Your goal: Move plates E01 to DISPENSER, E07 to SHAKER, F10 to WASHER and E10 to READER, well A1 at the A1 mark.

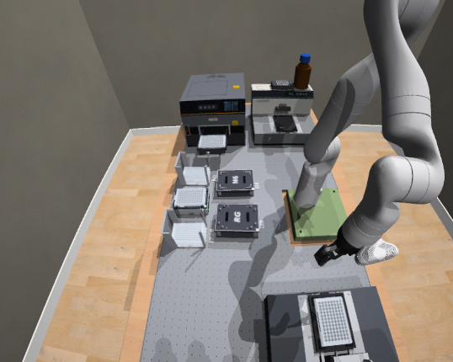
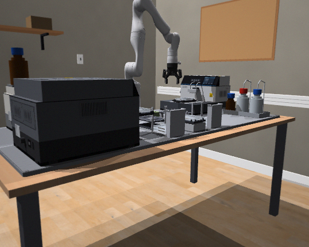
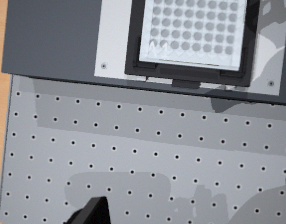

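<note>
Right now the washer nest is 1 cm behind my hand, 14 cm to the left of it and 14 cm below it. The rest, counted from my hand: DONE label 36 cm ahead, 18 cm to the right, 22 cm below; then nest RG 26 cm ahead, 23 cm to the right, 16 cm below; then A1 corner mark 19 cm ahead, 17 cm to the right, 16 cm below.
</note>
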